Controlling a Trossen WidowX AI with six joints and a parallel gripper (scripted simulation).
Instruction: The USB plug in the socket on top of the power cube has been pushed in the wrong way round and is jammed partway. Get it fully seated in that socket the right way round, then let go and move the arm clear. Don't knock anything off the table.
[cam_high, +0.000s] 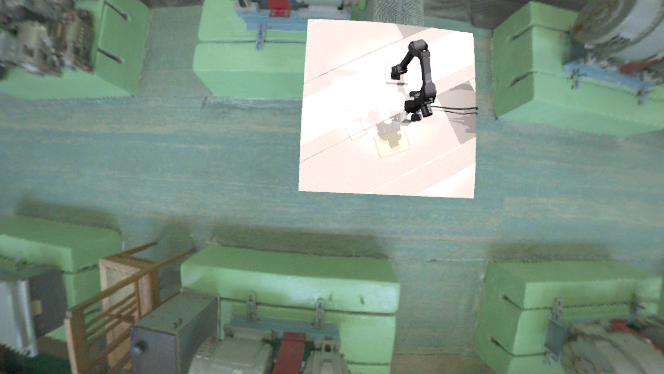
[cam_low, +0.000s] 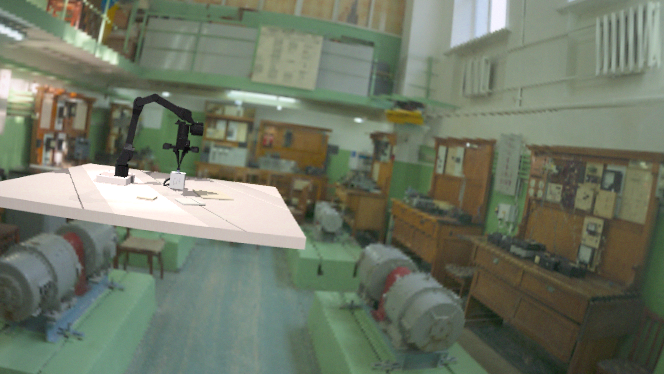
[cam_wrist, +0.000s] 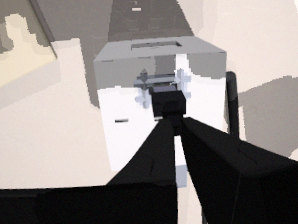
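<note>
Now: gripper tip 20 mm above the black USB plug. The rest, counted from my gripper tip: tile: 380 mm to the right, 110 mm below, 90 mm behind.
</note>
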